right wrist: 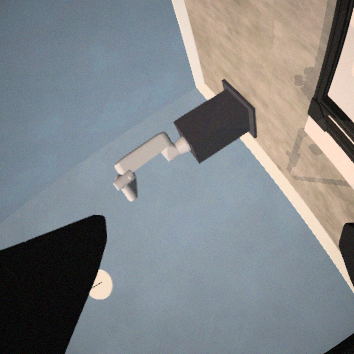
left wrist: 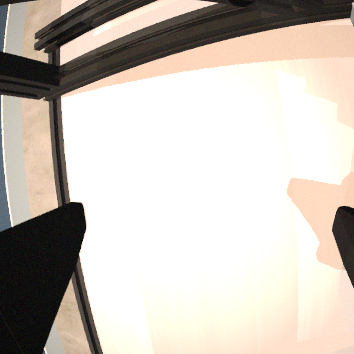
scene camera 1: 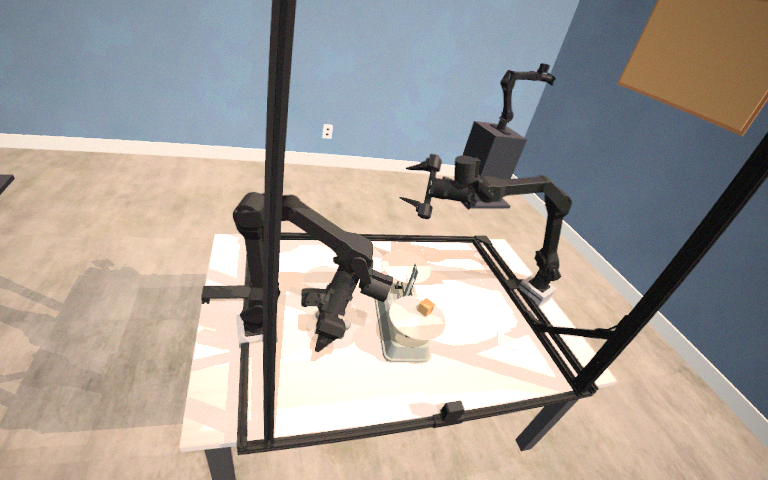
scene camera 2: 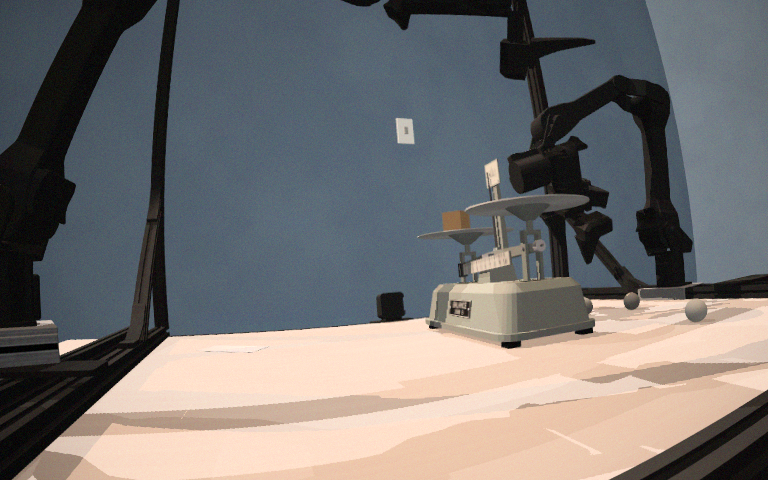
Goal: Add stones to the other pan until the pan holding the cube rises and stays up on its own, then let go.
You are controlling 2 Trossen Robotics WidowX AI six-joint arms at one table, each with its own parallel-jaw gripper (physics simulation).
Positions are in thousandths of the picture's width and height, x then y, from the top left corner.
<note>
My left gripper (scene camera 2: 749, 530) is open, with nothing in its grasp. Also in view: a grey balance scale (scene camera 2: 650, 641). My right gripper (scene camera 1: 524, 382) is open, with nothing in its grasp.
The grey balance scale shows as well in scene camera 1 (scene camera 1: 528, 695). My left gripper shows as well in the left wrist view (left wrist: 609, 617) and in scene camera 1 (scene camera 1: 412, 714). My right gripper also shows in the right wrist view (right wrist: 651, 660). The right wrist view misses the grey balance scale: it is out of frame. The left wrist view does not show the grey balance scale: it is out of frame.
</note>
